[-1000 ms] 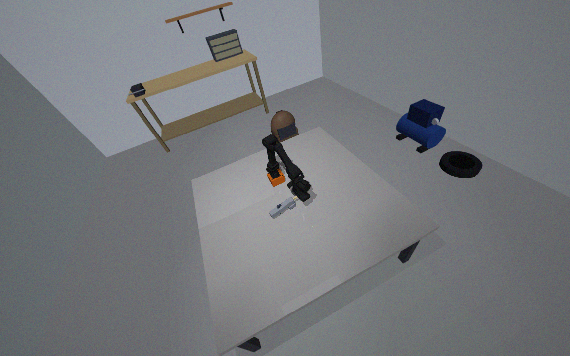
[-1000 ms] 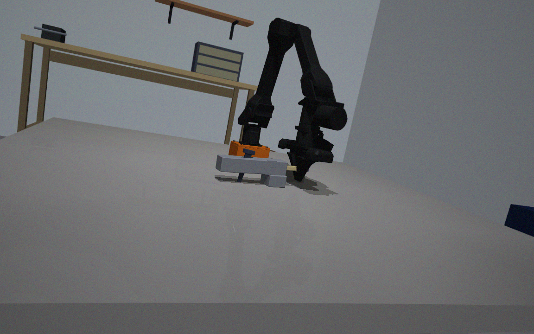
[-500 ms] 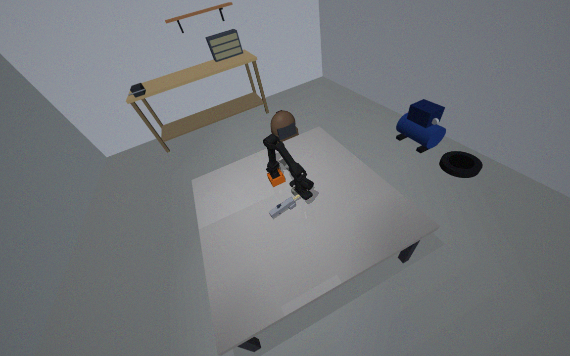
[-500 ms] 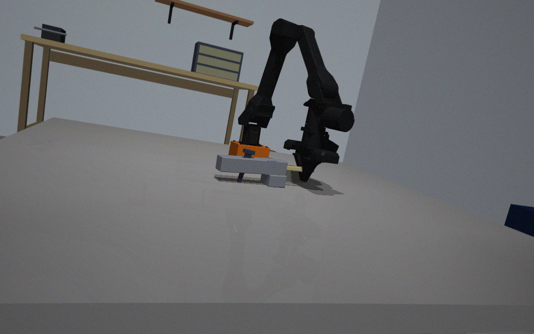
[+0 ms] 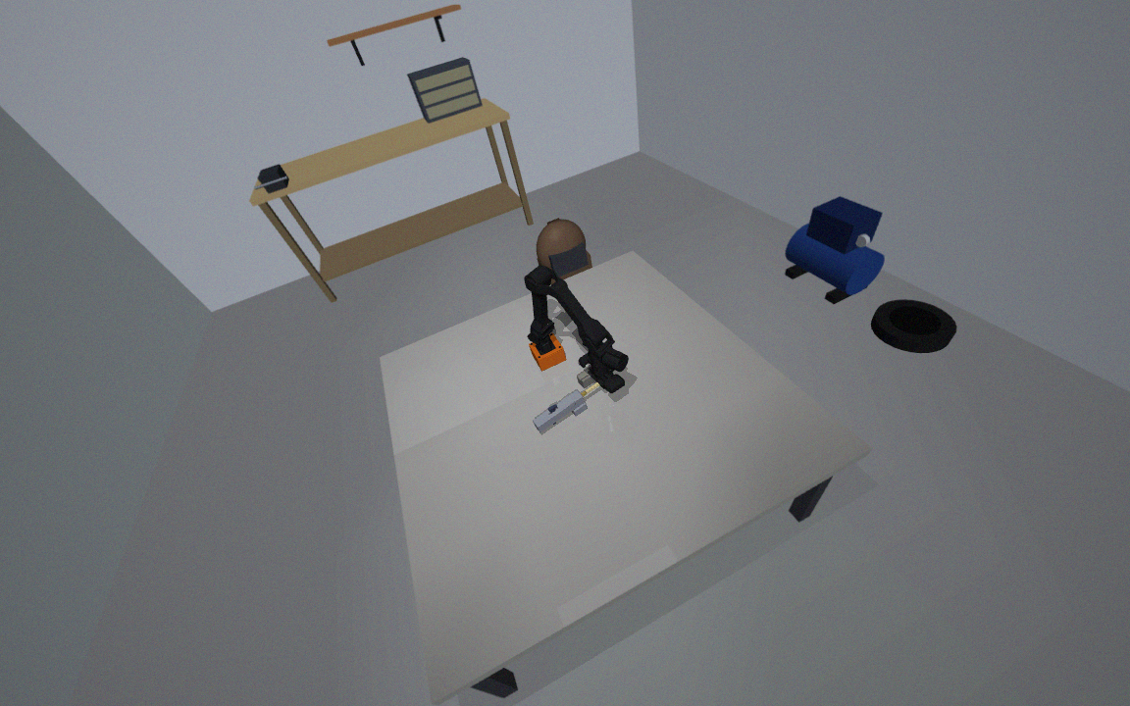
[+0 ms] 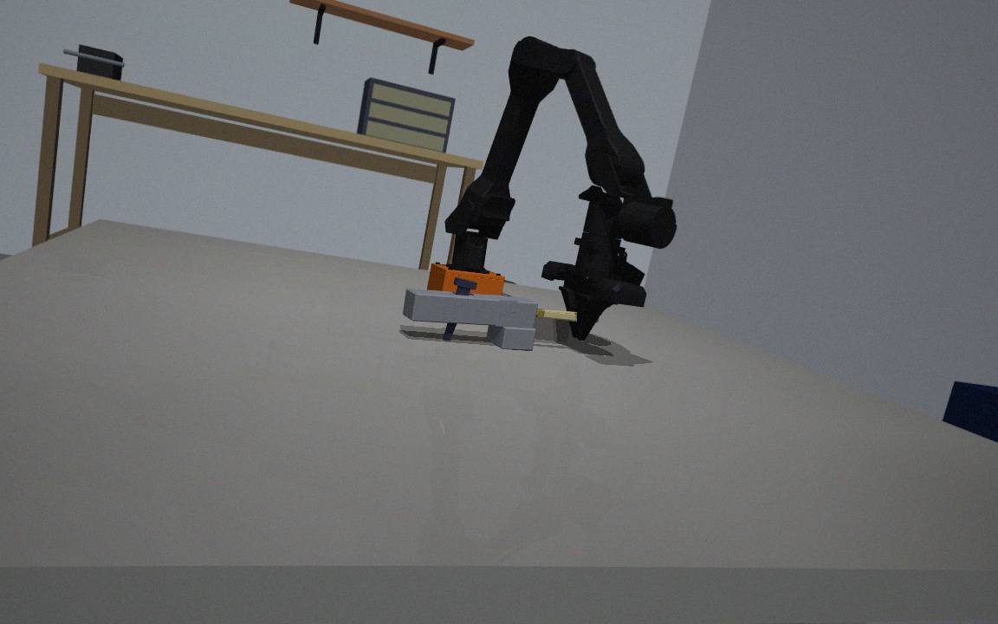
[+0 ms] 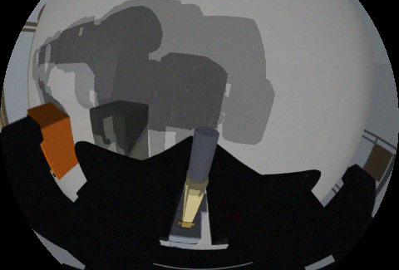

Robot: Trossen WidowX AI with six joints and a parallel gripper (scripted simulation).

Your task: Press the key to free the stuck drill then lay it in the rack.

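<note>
The drill lies 10 mm ahead of my gripper tip, 40 mm to the right of it and 30 mm above it. Also, from my gripper tip: dark key: 40 mm ahead, 200 mm to the right, 30 mm above; grey-olive block: 70 mm behind, 30 mm to the right; grey drill fixture: 30 mm ahead, 180 mm to the right, 20 mm above.
</note>
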